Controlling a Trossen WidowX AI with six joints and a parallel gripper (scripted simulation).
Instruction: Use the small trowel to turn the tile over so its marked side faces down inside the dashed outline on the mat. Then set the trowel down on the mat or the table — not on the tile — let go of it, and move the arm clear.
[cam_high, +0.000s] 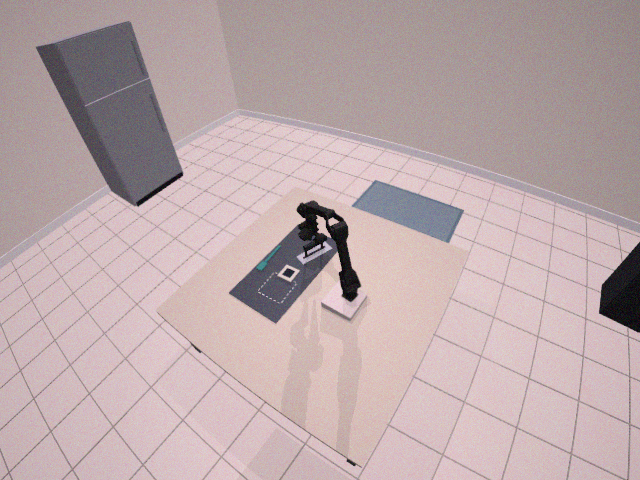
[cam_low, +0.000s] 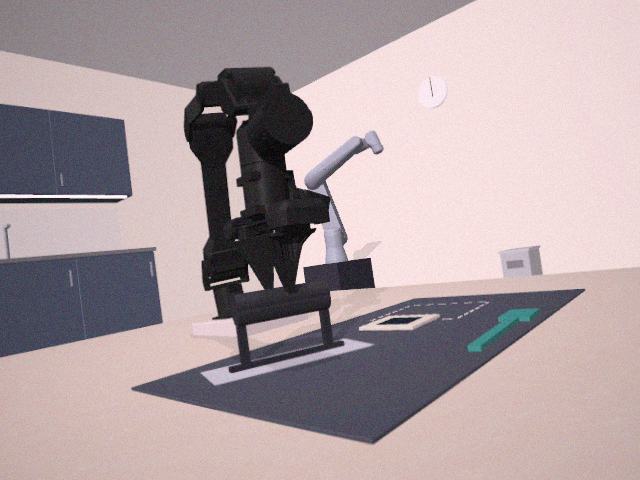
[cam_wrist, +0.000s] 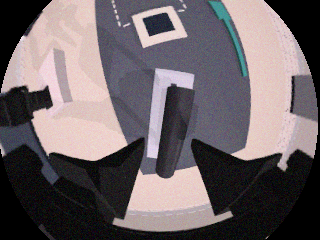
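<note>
The trowel lies 10 mm ahead of my gripper tip, 20 mm to the left of it and 50 mm below it. From my gripper tip the other things lie so: teal t-shaped tool 190 mm ahead, 210 mm to the left, 80 mm below; then dark mat 50 mm ahead, 170 mm to the left, 100 mm below; then white tile 20 mm ahead, 200 mm to the left, 80 mm below.
</note>
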